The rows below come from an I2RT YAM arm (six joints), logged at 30 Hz.
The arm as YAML. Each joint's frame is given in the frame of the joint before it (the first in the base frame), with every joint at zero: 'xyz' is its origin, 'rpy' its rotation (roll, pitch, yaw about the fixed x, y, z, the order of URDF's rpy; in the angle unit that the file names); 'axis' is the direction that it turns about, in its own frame. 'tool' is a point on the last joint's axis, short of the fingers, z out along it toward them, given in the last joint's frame.
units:
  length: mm
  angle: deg
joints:
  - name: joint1
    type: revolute
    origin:
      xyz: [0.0, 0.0, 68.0]
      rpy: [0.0, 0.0, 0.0]
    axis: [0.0, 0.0, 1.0]
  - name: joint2
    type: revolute
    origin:
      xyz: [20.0, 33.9, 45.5]
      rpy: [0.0, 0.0, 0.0]
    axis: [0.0, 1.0, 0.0]
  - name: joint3
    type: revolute
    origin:
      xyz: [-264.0, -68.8, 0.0]
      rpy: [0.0, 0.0, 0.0]
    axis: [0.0, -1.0, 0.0]
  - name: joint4
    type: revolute
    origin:
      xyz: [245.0, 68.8, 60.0]
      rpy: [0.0, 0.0, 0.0]
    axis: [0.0, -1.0, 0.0]
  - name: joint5
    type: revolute
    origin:
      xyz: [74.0, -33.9, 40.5]
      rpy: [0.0, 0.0, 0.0]
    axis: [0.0, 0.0, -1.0]
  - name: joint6
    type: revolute
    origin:
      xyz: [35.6, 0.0, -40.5]
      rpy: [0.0, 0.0, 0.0]
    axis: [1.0, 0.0, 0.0]
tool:
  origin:
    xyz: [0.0, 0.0, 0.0]
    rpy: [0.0, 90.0, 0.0]
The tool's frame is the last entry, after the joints.
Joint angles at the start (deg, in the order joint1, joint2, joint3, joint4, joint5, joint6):
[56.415, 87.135, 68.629, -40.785, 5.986, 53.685]
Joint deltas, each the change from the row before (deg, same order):
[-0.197, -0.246, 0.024, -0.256, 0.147, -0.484]
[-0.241, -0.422, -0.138, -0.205, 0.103, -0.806]
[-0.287, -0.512, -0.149, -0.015, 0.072, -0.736]
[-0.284, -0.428, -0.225, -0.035, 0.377, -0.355]
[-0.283, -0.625, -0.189, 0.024, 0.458, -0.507]
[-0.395, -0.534, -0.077, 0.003, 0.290, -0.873]
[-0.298, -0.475, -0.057, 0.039, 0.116, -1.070]
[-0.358, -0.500, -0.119, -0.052, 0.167, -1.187]
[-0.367, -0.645, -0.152, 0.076, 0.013, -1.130]
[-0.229, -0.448, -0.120, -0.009, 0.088, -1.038]
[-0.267, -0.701, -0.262, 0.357, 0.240, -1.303]
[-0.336, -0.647, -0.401, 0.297, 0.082, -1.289]
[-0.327, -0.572, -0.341, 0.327, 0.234, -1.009]
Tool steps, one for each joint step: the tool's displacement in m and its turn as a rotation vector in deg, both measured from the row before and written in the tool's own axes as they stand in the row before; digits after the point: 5 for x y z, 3 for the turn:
[-0.00088, -0.00102, -0.00138, 0.151, -0.197, -0.314]
[-0.00074, -0.00164, -0.00178, 0.092, -0.214, -0.592]
[-0.00113, -0.00156, -0.00221, -0.116, -0.369, -0.453]
[-0.00093, -0.00194, -0.00146, 0.217, -0.497, -0.095]
[-0.00126, -0.00182, -0.00269, 0.048, -0.740, -0.212]
[-0.00189, -0.00181, -0.00249, 0.000, -0.649, -0.482]
[-0.00146, -0.00131, -0.00228, -0.139, -0.483, -0.761]
[-0.00139, -0.00189, -0.00215, 0.027, -0.460, -0.845]
[-0.00146, -0.00185, -0.00283, -0.237, -0.513, -0.750]
[-0.00080, -0.00136, -0.00193, -0.059, -0.356, -0.806]
[-0.00116, -0.00157, -0.00281, -0.258, -0.813, -0.975]
[-0.00069, -0.00221, -0.00195, -0.145, -0.551, -0.940]
[-0.00087, -0.00203, -0.00175, -0.033, -0.665, -0.666]

